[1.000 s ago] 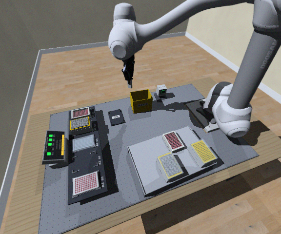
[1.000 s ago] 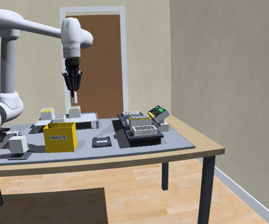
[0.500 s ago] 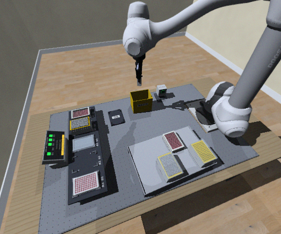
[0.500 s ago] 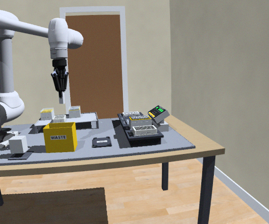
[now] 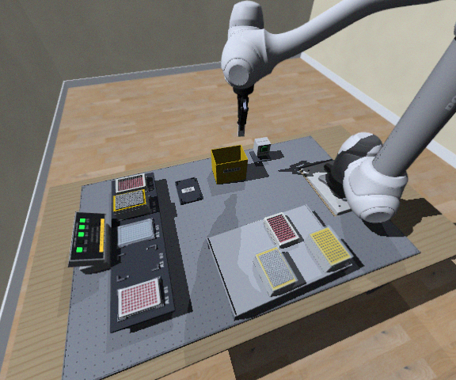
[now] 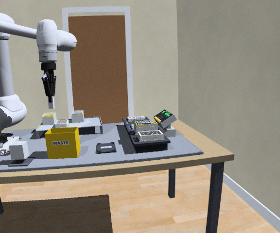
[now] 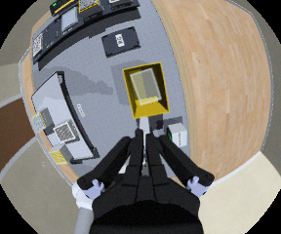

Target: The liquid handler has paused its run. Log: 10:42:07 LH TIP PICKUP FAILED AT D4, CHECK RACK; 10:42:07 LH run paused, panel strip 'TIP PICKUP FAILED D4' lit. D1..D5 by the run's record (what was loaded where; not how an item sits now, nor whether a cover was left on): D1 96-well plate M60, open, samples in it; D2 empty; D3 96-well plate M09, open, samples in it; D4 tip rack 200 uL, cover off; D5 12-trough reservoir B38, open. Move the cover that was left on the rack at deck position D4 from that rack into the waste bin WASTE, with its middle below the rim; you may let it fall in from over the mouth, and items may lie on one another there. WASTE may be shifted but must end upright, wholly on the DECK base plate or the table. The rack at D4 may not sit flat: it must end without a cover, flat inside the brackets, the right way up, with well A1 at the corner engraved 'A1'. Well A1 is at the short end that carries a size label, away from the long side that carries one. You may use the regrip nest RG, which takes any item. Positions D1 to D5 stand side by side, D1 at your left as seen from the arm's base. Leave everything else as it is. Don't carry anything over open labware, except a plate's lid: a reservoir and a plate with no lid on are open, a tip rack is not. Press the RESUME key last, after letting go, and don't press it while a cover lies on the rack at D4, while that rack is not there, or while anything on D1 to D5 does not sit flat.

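My gripper is now 18 cm past the resume key box, 4 cm to the left of it and 21 cm above it. The rest, counted from my hand: yellow waste bin (4 cm ahead, 3 cm to the right, 24 cm below); then black nest (27 cm ahead, 2 cm to the right, 28 cm below); then raised shelf (10 cm ahead, 45 cm to the left, 22 cm below).
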